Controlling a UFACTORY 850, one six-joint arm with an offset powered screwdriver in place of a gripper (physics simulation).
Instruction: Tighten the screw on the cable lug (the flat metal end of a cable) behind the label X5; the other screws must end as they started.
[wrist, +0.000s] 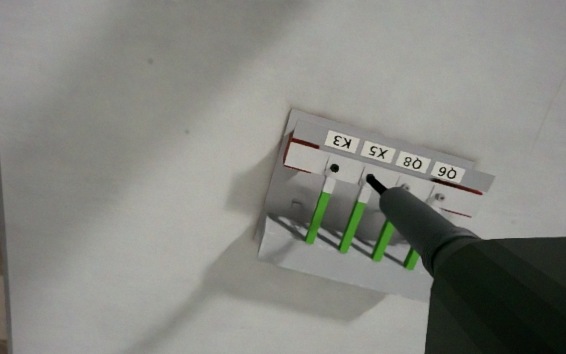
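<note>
The label X5 (378, 152) is the second from the left in a row of four, upside down in the wrist view. Behind it, a green cable (353, 227) ends in a pale lug (364, 194). My screwdriver, the tool in place of a gripper (370, 178), has its black bit tip over the upper end of this lug. The tip hides the screw there, and I cannot tell whether it touches it. The tool has no fingers. Grey screws show behind Q8 (405, 187) and Q6 (439, 197). A dark round spot (334, 168) is at the lug behind K3.
The labels K3 (342, 142), Q8 (413, 163) and Q6 (447, 172) stand beside X5 on a grey terminal block. Green cables (318, 218) (384, 242) run from the neighbouring lugs. The dark tool body covers the lower right. The block stands on a pale surface (150, 175) with shadows.
</note>
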